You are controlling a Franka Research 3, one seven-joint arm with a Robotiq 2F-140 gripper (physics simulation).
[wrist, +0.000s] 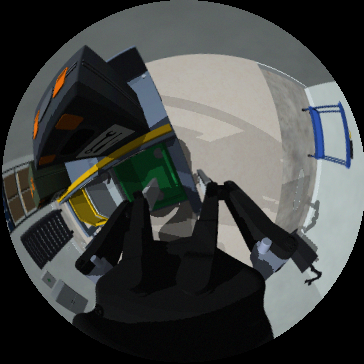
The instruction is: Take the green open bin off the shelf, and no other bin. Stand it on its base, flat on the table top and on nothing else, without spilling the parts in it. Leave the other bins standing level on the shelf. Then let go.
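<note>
The green open bin (pixel 140 172) stands in the right end bay of the shelf (pixel 155 102), below its yellow front strip (pixel 105 161) and beside a blue-grey side panel (pixel 183 172). A few round grey parts show dimly inside it. My gripper (pixel 177 180) is partly open, with nothing between its fingers. The left fingertip overlaps the bin's front part in the view; the right fingertip appears to the right of the side panel. Whether either touches anything, I cannot tell. A grey bin (pixel 106 194) and a yellow bin (pixel 81 206) stand to the left; the left finger partly hides the grey one.
A large black case (pixel 107 107) with orange latches sits on top of the shelf, above the green bin. A dark green case (pixel 47 184) is at the left. A blue cart (pixel 316 133) stands far off at the right. A black slatted crate (pixel 47 237) is at the lower left.
</note>
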